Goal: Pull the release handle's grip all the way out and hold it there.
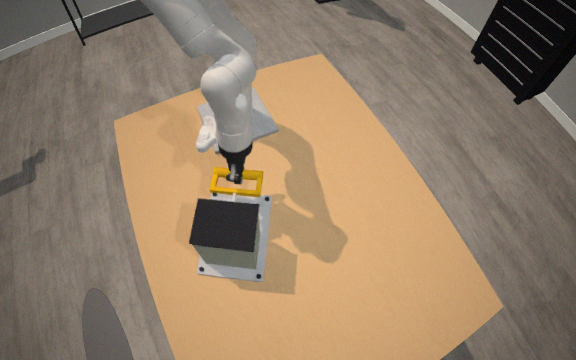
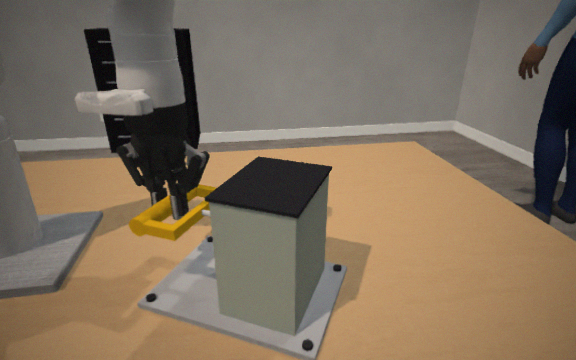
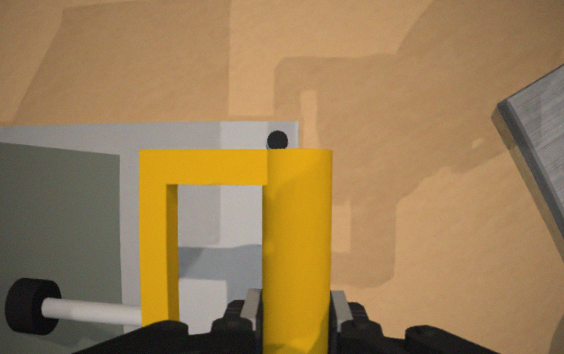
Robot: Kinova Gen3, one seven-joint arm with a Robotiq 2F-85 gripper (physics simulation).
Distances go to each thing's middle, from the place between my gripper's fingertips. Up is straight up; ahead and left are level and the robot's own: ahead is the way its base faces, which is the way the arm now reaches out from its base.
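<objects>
Grey plate (image 1: 264, 201): 8 cm below my hand, 7 cm to the right of it, 10 cm ahead of it.
</objects>
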